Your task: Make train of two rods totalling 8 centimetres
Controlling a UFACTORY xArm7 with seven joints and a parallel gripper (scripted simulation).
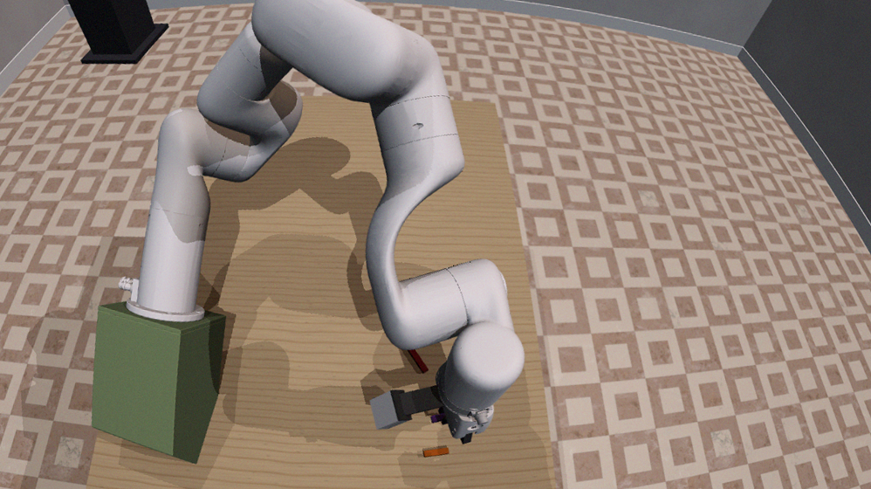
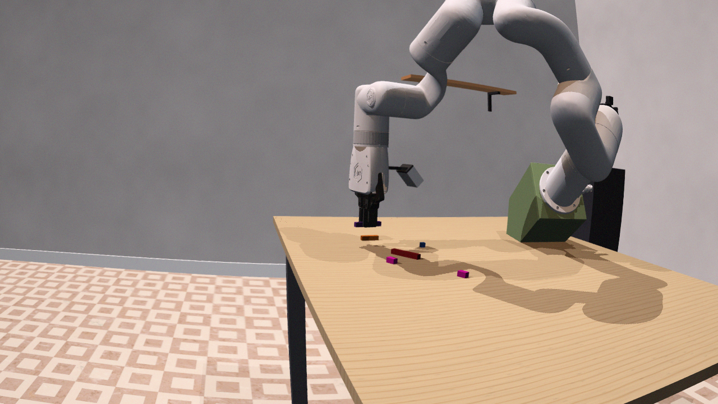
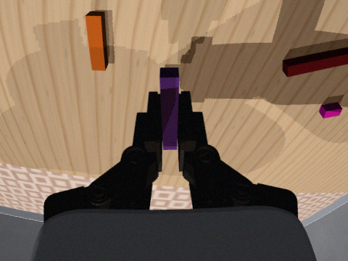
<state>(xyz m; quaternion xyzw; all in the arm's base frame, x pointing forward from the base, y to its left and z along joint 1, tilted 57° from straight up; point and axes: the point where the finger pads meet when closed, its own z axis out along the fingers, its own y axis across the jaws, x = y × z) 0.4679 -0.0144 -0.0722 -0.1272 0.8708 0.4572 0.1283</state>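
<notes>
Right now my hand is 28 cm to the right of the magenta rod, 13 cm past it and 6 cm above it. Round my hand: small blue rod 12 cm behind, 6 cm below, 2 cm to the left; then purple rod 2 cm below; then orange rod 6 cm to the right, 6 cm below, 1 cm behind.
</notes>
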